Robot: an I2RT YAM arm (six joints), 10 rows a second.
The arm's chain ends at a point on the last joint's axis. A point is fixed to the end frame.
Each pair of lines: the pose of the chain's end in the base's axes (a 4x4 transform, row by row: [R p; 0 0 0 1], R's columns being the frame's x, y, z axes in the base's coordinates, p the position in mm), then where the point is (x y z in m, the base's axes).
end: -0.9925, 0.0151, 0.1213, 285.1; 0.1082, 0.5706, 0.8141, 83.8; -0.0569, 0.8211, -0.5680, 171.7; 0, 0, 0, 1
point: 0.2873 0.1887 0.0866
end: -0.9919, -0.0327, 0.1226, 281.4; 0.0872, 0.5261, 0.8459, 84.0; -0.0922, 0.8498, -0.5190, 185.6; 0, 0, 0, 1
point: 0.2843 0.1933 0.1063
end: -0.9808, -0.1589, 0.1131, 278.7; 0.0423, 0.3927, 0.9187, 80.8; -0.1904, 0.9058, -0.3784, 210.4; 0, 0, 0, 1
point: 0.2817 0.2006 0.1480
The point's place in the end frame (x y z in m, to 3 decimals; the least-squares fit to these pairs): 0.014 -0.010 0.134
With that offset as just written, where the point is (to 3 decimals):
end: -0.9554, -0.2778, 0.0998, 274.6; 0.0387, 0.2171, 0.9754, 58.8; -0.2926, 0.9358, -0.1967, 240.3; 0, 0, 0, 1
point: 0.277 0.188 0.200
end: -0.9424, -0.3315, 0.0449, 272.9; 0.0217, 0.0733, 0.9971, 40.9; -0.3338, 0.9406, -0.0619, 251.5; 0, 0, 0, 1
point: 0.269 0.174 0.229
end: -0.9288, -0.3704, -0.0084, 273.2; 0.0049, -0.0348, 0.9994, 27.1; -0.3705, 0.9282, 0.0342, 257.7; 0, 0, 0, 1
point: 0.263 0.161 0.248
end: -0.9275, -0.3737, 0.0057, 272.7; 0.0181, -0.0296, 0.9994, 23.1; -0.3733, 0.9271, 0.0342, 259.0; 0, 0, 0, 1
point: 0.264 0.158 0.249
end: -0.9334, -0.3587, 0.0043, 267.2; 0.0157, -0.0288, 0.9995, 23.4; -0.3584, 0.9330, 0.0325, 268.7; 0, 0, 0, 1
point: 0.258 0.158 0.259
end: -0.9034, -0.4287, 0.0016, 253.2; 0.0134, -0.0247, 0.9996, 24.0; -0.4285, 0.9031, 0.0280, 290.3; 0, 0, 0, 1
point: 0.245 0.158 0.279
